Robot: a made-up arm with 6 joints.
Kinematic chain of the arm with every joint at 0, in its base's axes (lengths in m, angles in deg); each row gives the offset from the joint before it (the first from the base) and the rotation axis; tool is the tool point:
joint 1: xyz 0 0 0.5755 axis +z
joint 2: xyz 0 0 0 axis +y
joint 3: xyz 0 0 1.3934 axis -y
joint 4: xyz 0 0 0 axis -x
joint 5: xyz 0.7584 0 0 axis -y
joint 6: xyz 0 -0.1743 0 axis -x
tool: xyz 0 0 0
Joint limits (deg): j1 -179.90..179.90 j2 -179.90..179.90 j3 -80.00..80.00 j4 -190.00..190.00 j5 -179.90..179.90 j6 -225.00..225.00
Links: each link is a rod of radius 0.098 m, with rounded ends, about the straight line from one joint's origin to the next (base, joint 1, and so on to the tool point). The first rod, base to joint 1, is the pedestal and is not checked.
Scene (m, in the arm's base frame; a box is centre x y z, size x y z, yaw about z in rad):
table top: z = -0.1
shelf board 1: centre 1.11 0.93 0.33 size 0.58 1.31 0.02 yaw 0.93
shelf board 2: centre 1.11 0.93 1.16 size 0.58 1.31 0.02 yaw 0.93
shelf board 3: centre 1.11 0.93 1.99 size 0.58 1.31 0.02 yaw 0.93
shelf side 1: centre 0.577 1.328 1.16 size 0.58 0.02 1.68 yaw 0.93
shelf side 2: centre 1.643 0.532 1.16 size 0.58 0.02 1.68 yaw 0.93
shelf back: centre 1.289 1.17 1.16 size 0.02 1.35 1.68 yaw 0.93
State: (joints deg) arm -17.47 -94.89 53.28 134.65 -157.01 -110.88
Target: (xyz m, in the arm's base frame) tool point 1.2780 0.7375 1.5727
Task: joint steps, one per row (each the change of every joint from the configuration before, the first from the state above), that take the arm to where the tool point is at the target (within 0.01 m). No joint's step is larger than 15 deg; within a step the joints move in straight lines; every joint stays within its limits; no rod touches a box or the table.
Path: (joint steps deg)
1: 3.32 13.51 -9.35 1.87 0.00 0.00
2: 3.32 13.51 -9.34 1.88 0.00 0.00
3: 3.32 13.52 -9.35 1.87 0.00 0.00
4: 3.33 13.51 -9.35 1.88 0.00 0.00
5: 3.32 13.51 -9.34 1.87 0.00 0.00
6: 3.32 13.51 -9.35 1.88 0.00 0.00
7: 3.32 13.52 -9.34 1.87 0.00 0.00
8: 3.32 13.51 -9.35 1.88 0.00 0.00
9: 5.11 6.09 10.34 -1.54 0.00 0.00
10: 5.11 6.10 10.34 -1.53 0.00 0.00
11: 5.11 6.09 10.34 -1.53 0.00 0.00

